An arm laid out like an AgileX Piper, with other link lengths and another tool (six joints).
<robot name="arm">
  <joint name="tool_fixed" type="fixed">
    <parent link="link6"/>
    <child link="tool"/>
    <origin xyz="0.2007 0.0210 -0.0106" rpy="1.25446 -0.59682 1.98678"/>
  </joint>
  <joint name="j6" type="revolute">
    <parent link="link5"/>
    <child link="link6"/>
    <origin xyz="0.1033 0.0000 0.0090" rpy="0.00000 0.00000 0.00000"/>
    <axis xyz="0.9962 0 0.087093"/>
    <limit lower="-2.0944" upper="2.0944"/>
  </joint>
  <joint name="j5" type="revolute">
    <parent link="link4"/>
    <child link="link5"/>
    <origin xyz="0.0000 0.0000 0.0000" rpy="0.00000 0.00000 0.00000"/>
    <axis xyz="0 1 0"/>
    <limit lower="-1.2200" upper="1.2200"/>
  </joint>
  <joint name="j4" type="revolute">
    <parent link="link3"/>
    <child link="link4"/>
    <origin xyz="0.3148 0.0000 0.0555" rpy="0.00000 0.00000 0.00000"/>
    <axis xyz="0.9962 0 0.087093"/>
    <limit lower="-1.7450" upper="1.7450"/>
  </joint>
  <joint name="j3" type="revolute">
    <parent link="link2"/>
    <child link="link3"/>
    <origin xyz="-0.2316 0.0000 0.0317" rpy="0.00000 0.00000 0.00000"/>
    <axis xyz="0 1 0"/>
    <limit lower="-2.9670" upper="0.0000"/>
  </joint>
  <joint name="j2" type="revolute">
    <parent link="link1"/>
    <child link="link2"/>
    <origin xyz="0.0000 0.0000 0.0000" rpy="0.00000 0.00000 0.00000"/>
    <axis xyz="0 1 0"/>
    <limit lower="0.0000" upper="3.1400"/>
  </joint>
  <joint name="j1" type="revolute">
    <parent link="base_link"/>
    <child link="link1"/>
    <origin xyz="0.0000 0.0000 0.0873" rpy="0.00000 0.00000 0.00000"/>
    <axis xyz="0 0 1"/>
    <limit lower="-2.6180" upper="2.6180"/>
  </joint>
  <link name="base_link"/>
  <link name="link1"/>
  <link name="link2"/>
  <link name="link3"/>
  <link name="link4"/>
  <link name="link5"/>
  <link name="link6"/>
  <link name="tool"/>
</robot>
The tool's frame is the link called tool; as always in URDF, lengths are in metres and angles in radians.
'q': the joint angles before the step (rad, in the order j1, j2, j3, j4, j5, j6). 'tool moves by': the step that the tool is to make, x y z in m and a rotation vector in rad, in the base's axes. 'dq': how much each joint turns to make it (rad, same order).
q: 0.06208 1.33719 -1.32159 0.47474 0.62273 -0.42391
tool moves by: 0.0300 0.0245 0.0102 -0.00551 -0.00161 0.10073
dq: 0.00014 0.18997 -0.22305 0.09509 0.07790 -0.11623
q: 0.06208 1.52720 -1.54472 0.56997 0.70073 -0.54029
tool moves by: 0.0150 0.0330 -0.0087 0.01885 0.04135 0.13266
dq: -0.00009 0.18792 -0.20411 0.11190 0.12161 -0.10428
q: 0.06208 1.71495 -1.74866 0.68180 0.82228 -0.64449
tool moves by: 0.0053 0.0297 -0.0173 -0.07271 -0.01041 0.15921
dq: 0.02873 0.15430 -0.17413 0.02597 0.10060 -0.12679
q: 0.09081 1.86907 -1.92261 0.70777 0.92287 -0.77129
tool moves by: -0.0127 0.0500 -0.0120 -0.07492 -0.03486 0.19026
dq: 0.07711 0.11730 -0.14957 0.00175 0.08642 -0.10869
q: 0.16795 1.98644 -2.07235 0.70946 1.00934 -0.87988
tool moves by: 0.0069 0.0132 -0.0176 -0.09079 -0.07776 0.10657
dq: 0.03134 0.08212 -0.08416 -0.02225 0.01492 -0.12660
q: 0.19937 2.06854 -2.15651 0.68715 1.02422 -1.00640
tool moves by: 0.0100 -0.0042 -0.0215 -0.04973 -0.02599 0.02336
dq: 0.00156 0.03861 -0.00674 -0.01675 -0.01806 -0.06261
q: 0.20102 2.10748 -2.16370 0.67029 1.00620 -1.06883
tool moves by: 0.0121 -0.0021 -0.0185 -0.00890 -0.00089 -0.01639
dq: 0.00012 0.03654 0.00032 -0.00409 -0.03769 -0.01233
